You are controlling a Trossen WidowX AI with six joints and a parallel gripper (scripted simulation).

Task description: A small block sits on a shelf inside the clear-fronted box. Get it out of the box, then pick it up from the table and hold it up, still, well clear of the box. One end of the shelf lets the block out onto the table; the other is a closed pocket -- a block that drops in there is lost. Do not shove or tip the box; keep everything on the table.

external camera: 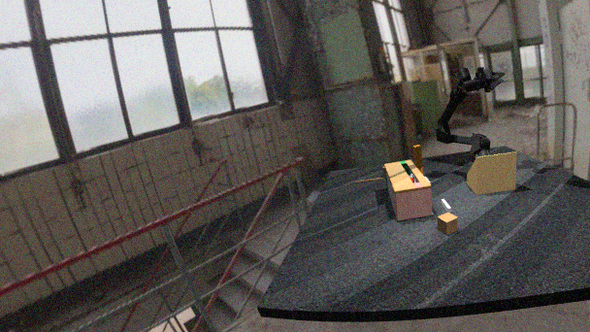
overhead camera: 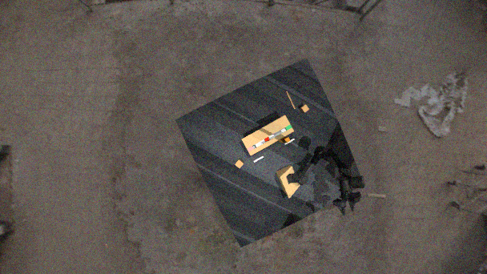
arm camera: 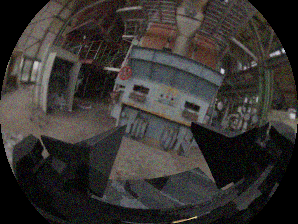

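The red block lies 55 cm ahead of my gripper tip, 28 cm to the left of it and 39 cm below it. Also, from my gripper tip: orange bar: 50 cm ahead, 16 cm to the left, 37 cm below; then thin tan stick: 79 cm ahead, 4 cm to the right, 47 cm below.
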